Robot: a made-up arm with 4 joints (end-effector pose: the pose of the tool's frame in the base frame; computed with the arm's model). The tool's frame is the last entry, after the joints.
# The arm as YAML. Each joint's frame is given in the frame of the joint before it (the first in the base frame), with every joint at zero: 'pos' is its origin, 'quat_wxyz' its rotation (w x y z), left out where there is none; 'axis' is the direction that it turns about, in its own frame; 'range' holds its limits. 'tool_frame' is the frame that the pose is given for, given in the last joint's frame.
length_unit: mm
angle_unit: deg
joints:
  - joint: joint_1
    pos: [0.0, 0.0, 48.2]
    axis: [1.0, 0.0, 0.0]
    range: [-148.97, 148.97]
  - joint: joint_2
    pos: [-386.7, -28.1, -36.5]
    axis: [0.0, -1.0, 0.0]
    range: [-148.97, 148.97]
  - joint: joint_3
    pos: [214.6, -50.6, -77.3]
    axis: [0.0, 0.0, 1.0]
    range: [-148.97, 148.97]
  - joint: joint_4
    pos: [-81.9, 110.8, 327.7]
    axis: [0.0, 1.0, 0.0]
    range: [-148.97, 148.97]
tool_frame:
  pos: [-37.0, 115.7, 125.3]
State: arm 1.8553 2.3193 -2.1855 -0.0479
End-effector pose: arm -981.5 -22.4 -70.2 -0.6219 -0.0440 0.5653 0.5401
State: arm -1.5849 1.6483 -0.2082 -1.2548
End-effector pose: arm -644.3 -5.5 -138.6 -0.0700 -0.7659 0.6316 0.0975
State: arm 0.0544 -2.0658 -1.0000 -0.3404
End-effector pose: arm -225.1 203.4 -428.3 -0.4317 0.6711 -0.1541 0.5827
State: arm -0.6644 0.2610 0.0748 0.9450
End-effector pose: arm -289.0 335.1 237.7 -0.3271 0.3269 -0.0802 0.8830
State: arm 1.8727 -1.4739 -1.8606 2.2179
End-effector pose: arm -142.6 469.4 3.6 -0.0420 -0.9425 -0.0205 0.3309
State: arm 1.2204 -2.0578 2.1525 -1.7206
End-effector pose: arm -277.6 105.2 -384.7 -0.9532 -0.2232 0.1802 0.0956
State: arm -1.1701 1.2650 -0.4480 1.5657
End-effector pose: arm -555.5 396.6 100.3 -0.3494 0.1028 -0.1093 0.9249
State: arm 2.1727 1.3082 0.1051 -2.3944
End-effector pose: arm -502.0 -114.3 129.7 0.2320 0.4867 0.8282 0.1528
